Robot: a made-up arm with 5 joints. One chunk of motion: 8 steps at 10 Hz.
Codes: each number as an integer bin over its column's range. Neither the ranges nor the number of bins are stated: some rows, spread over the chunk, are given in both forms.
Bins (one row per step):
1: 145 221 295 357 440
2: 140 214 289 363 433
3: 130 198 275 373 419
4: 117 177 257 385 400
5: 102 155 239 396 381
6: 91 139 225 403 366
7: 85 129 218 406 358
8: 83 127 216 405 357
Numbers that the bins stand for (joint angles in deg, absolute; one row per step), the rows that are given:
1: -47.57 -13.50 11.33 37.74 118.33
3: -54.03 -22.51 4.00 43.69 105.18
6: -70.82 -45.60 -14.33 54.85 71.98
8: -74.27 -50.30 -17.63 55.59 66.35
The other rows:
2: -49.73 -16.24 9.13 39.97 113.94
4: -59.63 -30.73 -2.60 48.16 93.28
5: -66.09 -39.34 -9.20 52.25 81.38
7: -73.41 -49.52 -16.90 55.96 66.97

